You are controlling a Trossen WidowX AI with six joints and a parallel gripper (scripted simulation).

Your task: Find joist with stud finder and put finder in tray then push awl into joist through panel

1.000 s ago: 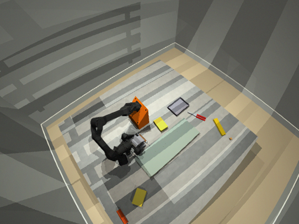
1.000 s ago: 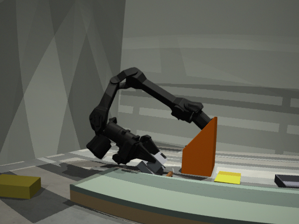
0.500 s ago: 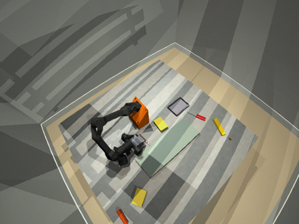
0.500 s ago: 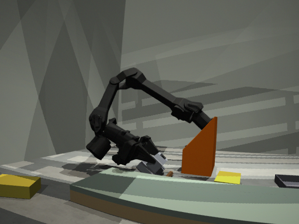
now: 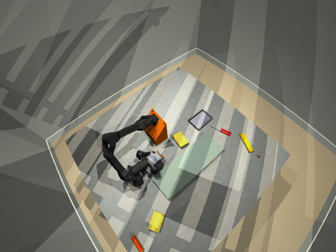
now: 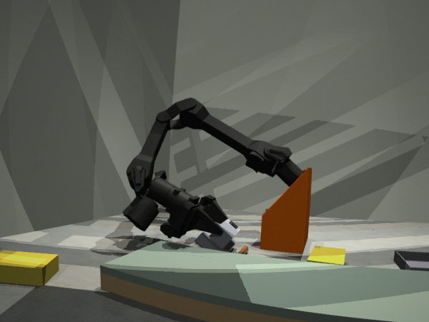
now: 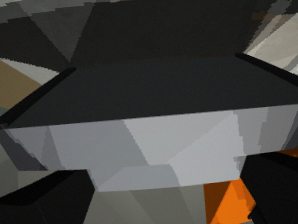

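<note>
My gripper tip is 1 cm past the stud finder and 1 cm above it. From my gripper tip the other things lie so: awl (3 cm ahead, 4 cm to the left, 5 cm below); yellow bar (34 cm ahead, 60 cm to the left, 5 cm below); dark-rimmed tray (4 cm behind, 47 cm to the left, 5 cm below).
</note>
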